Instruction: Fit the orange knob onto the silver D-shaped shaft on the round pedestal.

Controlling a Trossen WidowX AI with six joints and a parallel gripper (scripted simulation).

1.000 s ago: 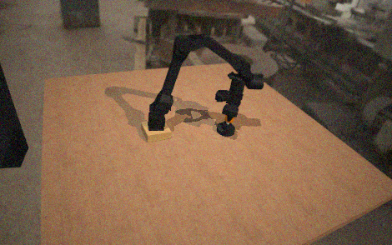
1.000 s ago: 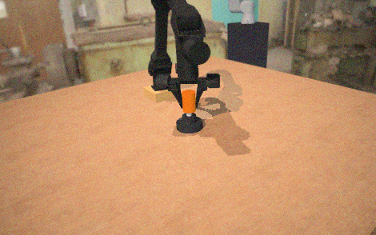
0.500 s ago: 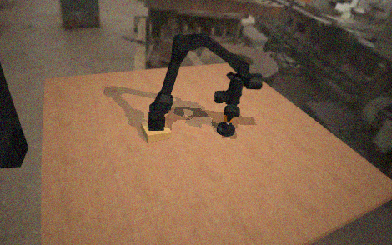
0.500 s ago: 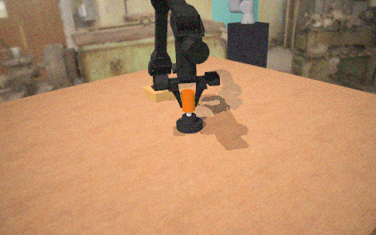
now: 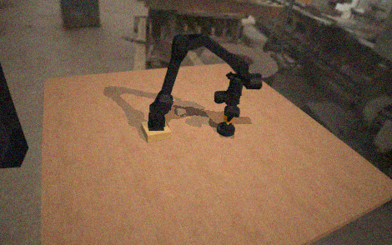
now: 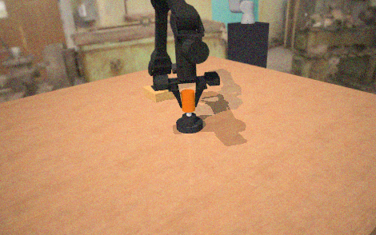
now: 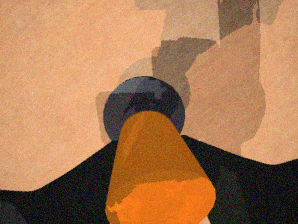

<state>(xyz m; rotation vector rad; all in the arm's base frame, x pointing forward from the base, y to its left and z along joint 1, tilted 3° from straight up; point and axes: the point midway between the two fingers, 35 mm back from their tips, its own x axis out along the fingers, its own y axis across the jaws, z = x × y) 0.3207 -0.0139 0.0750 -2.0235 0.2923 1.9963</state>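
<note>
Right now the orange knob is 3 cm above my gripper tip. The rest, counted from my gripper tip: round pedestal (4 cm below).
</note>
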